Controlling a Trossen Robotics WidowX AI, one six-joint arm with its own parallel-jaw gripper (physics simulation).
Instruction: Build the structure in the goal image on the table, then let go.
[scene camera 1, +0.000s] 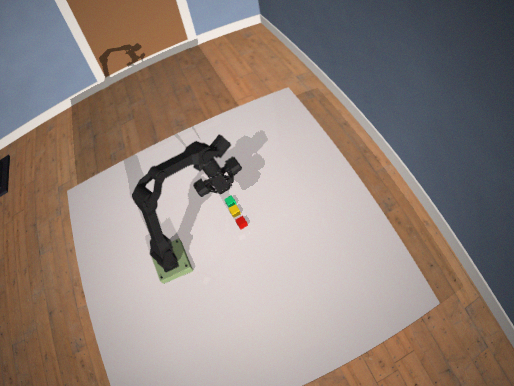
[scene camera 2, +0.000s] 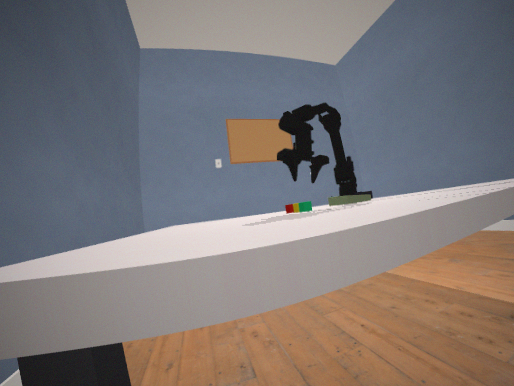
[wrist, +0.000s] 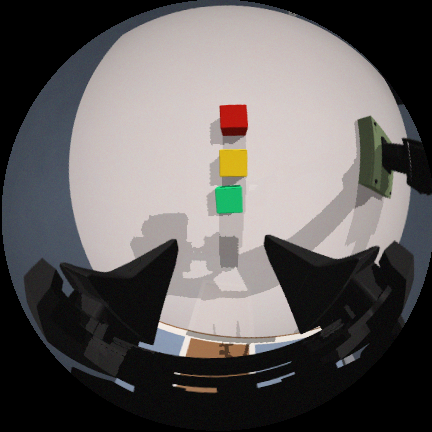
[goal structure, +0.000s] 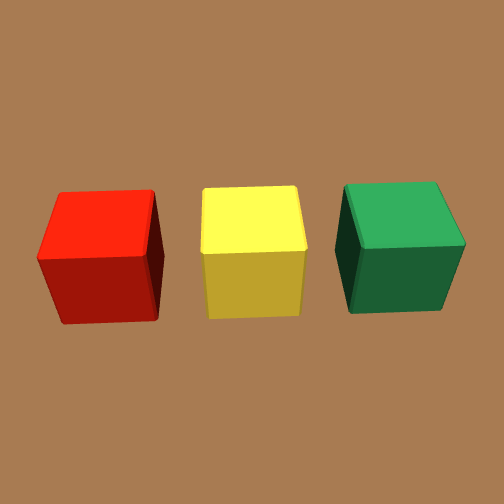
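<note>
A red cube, a yellow cube and a green cube lie flat on the white table in a row. The yellow cube is in the middle. In the wrist view small gaps show between the cubes, the wider one between red and yellow; the green cube is slightly off to the left. My gripper is open and empty, well above the table and the green cube. In scene camera 1 its fingertips are hidden.
The arm's green base plate stands on the table, to the left of the cubes in scene camera 1 and to the right in the wrist view. The arm arches above the table. Shadows of the arm fall on the table near the cubes.
</note>
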